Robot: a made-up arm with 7 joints.
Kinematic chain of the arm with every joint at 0, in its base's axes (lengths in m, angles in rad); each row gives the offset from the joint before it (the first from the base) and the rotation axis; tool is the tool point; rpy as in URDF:
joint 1: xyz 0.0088 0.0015 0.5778 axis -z
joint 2: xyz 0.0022 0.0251 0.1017 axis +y
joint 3: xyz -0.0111 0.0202 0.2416 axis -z
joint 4: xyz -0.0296 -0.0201 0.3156 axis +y
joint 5: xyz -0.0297 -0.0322 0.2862 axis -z
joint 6: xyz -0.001 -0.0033 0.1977 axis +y
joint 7: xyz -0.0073 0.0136 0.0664 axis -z
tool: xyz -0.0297 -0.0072 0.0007 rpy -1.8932 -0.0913 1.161
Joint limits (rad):
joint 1: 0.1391..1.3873
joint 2: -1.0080..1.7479
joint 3: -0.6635..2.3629
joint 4: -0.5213..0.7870
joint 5: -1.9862..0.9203
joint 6: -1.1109..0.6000
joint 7: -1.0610..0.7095
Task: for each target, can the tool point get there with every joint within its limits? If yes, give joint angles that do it. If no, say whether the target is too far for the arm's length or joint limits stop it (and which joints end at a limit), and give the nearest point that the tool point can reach.
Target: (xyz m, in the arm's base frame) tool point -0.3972 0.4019 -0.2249
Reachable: no: joint limits stop it (at a limit: joint 2, joint 4, joint 6) | nearest point -0.6883 0.6890 0.8493 | short by 1.149 m
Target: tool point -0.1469 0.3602 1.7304
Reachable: yes | joints 0.5492 -0.2300 1.4951 -0.1865 -0.3309 0.2709 0.2232
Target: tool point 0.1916 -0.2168 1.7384
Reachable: yes | joints 1.0167 0.3590 1.3980 0.1706 -0.8348 -0.4627 -0.0582
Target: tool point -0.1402 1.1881 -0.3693
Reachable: no: too far | nearest point -0.1215 0.9852 0.8498 | short by 1.236 m
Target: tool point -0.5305 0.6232 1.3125
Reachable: yes | joints 0.8510 -0.6037 0.0008 -0.3773 0.3386 -0.8941 -0.6315
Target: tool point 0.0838 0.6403 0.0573
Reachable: no: joint limits stop it (at a limit: joint 1, joint 2, joint 4, joint 6) | nearest point -0.0633 0.9801 0.8539 | short by 0.878 m
